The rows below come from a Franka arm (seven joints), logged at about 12 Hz.
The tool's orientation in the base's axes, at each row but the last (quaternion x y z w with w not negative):
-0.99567, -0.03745, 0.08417, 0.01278
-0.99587, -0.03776, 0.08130, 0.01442
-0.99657, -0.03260, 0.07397, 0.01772
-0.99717, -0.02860, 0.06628, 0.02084
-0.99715, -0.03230, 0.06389, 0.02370
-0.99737, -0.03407, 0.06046, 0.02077
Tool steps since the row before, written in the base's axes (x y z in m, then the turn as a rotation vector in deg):
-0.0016, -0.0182, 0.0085, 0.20, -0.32, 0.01
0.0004, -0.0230, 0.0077, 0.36, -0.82, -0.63
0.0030, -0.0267, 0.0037, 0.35, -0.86, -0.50
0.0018, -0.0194, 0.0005, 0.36, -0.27, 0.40
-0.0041, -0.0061, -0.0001, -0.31, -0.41, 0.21
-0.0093, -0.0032, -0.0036, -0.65, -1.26, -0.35
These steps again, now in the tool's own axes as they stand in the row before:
-0.0044, 0.0178, -0.0085, 0.17, 0.33, -0.05
-0.0026, 0.0227, -0.0082, 0.39, 0.87, 0.54
0.0006, 0.0267, -0.0049, 0.36, 0.90, 0.42
0.0006, 0.0194, -0.0015, 0.29, 0.27, -0.45
-0.0045, 0.0058, 0.0004, -0.36, 0.38, -0.19
-0.0090, 0.0027, 0.0046, -0.69, 1.23, 0.38

